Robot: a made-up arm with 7 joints. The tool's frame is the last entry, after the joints.
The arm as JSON. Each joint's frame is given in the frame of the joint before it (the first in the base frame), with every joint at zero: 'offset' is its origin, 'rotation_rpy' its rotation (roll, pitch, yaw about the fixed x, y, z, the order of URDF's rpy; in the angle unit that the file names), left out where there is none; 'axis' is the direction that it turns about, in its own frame. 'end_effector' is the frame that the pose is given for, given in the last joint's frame.
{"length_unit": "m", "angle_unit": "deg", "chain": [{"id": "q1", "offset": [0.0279, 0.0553, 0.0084], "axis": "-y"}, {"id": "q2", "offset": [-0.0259, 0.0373, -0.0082], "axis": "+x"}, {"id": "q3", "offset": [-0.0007, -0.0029, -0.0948], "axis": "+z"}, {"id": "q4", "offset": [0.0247, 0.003, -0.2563], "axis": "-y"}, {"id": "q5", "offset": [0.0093, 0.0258, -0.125], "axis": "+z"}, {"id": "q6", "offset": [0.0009, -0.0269, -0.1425], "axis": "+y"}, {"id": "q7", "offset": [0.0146, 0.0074, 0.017], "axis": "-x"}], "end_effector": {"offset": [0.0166, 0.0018, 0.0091], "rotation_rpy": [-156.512, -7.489, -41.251]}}
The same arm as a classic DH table. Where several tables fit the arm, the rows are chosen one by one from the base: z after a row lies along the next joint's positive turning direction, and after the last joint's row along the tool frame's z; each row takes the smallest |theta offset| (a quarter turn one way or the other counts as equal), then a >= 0, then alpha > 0; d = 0 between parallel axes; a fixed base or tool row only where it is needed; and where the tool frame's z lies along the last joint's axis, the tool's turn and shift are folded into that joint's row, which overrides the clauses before.
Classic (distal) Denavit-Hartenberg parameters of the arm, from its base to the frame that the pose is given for. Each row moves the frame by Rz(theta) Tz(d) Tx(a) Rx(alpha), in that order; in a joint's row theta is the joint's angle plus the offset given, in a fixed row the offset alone. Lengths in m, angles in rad.
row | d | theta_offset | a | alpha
base (fixed) | 0.0084 | 0 | 0.0279 | 1.5708
q1 | -0.0926 | -1.5708 | 0.0082 | -1.5708
q2 | -0.0266 | -1.5708 | 0.0029 | 1.5708
q3 | -0.3511 | 1.5708 | 0.0247 | 1.5708
q4 | -0.0288 | 0 | 0.0093 | -1.5708
q5 | -0.2675 | 0 | 0.0009 | -1.5708
q6 | -0.0195 | -1.5708 | 0.017 | 1.5708
q7 | -0.0344 | 1.3326 | 0.0039 | -1.9312
tool (fixed) | -0.009 | 2.2199 | 0 | 0

